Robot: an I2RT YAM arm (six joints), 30 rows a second.
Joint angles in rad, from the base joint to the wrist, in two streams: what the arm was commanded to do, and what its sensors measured. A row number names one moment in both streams.
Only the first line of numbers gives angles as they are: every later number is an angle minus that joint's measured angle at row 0.
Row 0, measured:
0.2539, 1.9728, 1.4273, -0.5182, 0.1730, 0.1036
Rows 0 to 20, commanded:
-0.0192, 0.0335, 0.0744, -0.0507, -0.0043, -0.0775
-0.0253, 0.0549, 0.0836, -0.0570, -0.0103, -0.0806
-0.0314, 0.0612, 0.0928, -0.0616, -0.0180, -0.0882
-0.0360, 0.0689, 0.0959, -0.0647, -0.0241, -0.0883
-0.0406, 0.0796, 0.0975, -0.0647, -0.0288, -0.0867
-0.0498, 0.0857, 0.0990, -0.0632, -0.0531, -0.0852
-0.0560, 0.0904, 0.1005, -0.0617, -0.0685, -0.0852
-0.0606, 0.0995, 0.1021, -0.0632, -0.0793, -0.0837
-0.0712, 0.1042, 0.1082, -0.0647, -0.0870, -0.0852
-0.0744, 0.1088, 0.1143, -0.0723, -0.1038, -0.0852
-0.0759, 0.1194, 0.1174, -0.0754, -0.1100, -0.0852
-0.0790, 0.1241, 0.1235, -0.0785, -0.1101, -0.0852
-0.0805, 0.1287, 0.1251, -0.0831, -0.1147, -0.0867
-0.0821, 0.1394, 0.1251, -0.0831, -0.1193, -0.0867
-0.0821, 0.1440, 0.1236, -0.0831, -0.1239, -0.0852
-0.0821, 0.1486, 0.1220, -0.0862, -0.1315, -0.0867
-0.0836, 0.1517, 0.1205, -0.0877, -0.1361, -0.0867
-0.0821, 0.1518, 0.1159, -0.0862, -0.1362, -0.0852
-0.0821, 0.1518, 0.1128, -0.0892, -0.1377, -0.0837
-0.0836, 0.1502, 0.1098, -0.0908, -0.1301, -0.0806
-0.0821, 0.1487, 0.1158, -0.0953, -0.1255, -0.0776
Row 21, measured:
-0.0840, 0.1213, 0.0980, -0.0603, -0.1167, -0.0710
